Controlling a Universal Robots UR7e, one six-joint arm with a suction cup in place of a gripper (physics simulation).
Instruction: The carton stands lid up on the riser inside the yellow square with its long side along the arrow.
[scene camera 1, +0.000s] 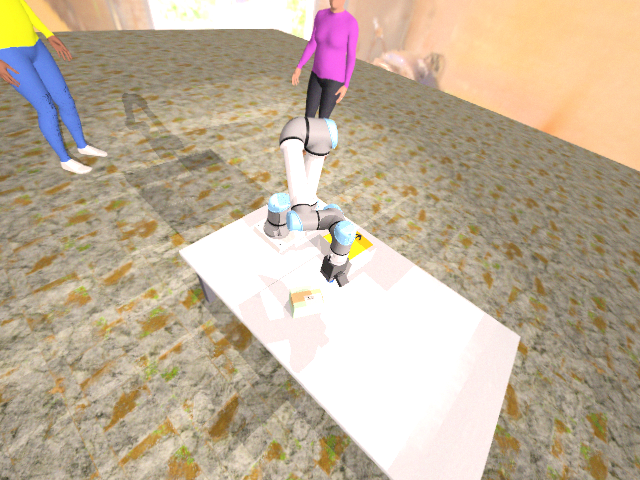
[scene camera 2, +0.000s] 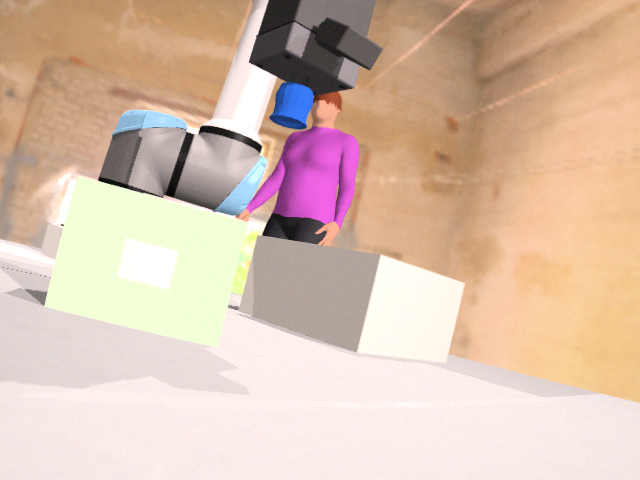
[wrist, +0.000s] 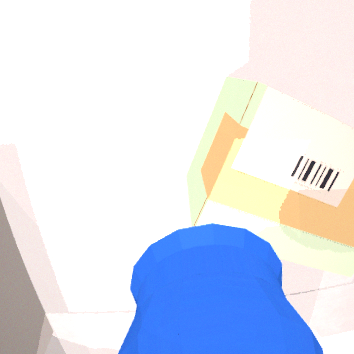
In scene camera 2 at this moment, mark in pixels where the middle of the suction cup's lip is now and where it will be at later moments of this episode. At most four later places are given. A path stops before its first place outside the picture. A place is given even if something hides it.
My suction cup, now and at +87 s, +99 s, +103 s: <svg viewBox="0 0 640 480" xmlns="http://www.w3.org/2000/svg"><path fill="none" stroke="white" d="M291 110L174 161L169 176L166 187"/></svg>
